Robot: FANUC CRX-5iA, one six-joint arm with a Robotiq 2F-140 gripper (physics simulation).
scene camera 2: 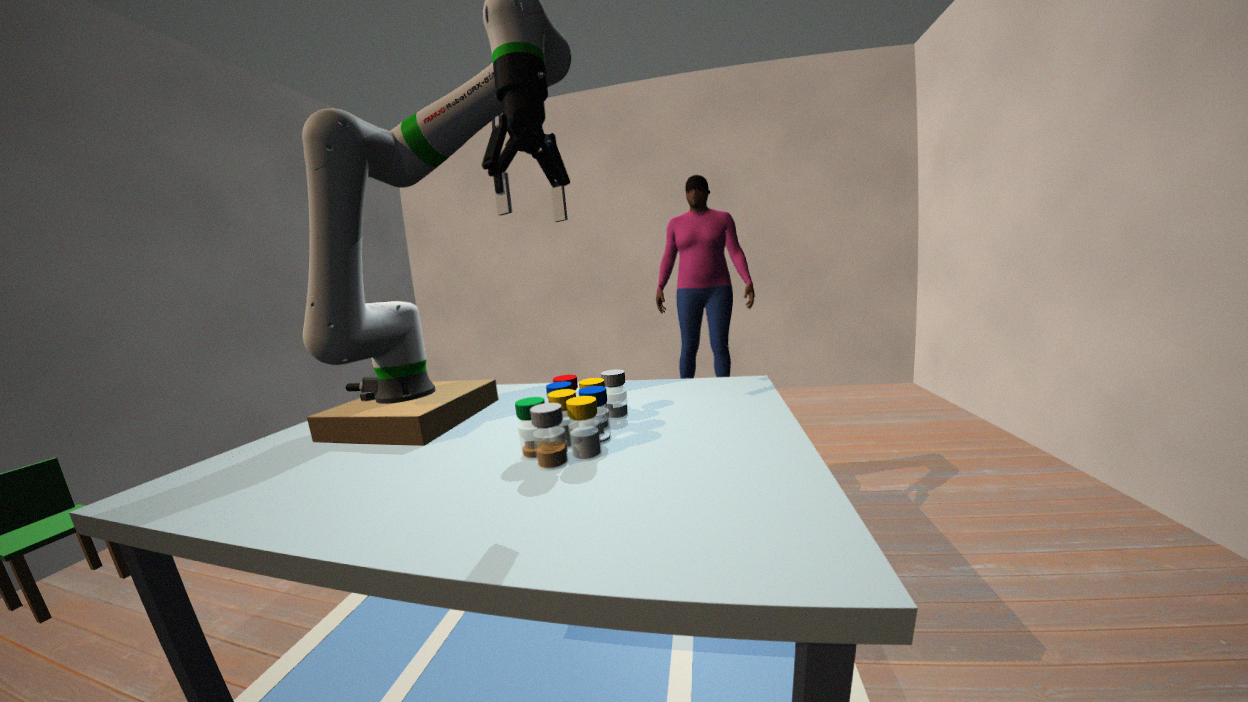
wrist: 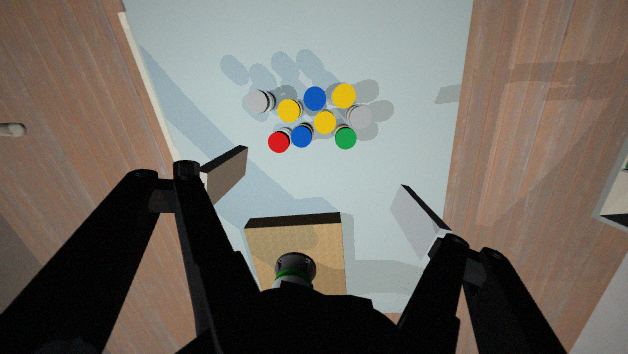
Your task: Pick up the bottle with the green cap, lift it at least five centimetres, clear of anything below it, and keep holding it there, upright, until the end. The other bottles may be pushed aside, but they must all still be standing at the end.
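Places are measured from the arm's base along level axes (x left, y back, z up), in metres.
Pixels of known places: gripper, fingertip midpoint: (scene camera 2: 535,217) (wrist: 322,179); arm's base, origin of the base link: (scene camera 2: 406,395) (wrist: 295,268).
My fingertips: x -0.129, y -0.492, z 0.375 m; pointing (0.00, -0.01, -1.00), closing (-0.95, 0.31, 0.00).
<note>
For each thing: its top centre in the pictures, then the offset to it from my fingertips. Level surfaces: height alone.
- green-capped bottle, middle of its top: (scene camera 2: 529,401) (wrist: 345,139) dx -0.055, dy +0.028, dz -0.333 m
- table, its level: dz -0.438 m
- grey-capped bottle, middle of its top: (scene camera 2: 545,407) (wrist: 360,117) dx -0.092, dy -0.021, dz -0.333 m
- yellow-capped bottle, middle of its top: (scene camera 2: 561,393) (wrist: 324,122) dx -0.005, dy -0.016, dz -0.333 m
The green-capped bottle (scene camera 2: 528,408) (wrist: 345,138) stands upright on the table (scene camera 2: 698,523) (wrist: 400,160), at the edge of a tight group of bottles. In the wrist view a grey-capped bottle (wrist: 360,116) (scene camera 2: 547,419) and a yellow-capped bottle (wrist: 325,122) (scene camera 2: 562,399) stand close beside it. Its lower part is partly hidden in scene camera 2. My gripper (scene camera 2: 532,202) (wrist: 322,179) is wide open and empty, pointing down, high above the table and the bottles.
Other upright bottles include a red-capped one (wrist: 278,142) (scene camera 2: 565,381), two blue-capped ones, more yellow-capped ones and another grey-capped one (wrist: 258,101) (scene camera 2: 613,378). The wooden base block (scene camera 2: 366,427) (wrist: 325,250) carries the arm. A person (scene camera 2: 701,248) stands behind the table.
</note>
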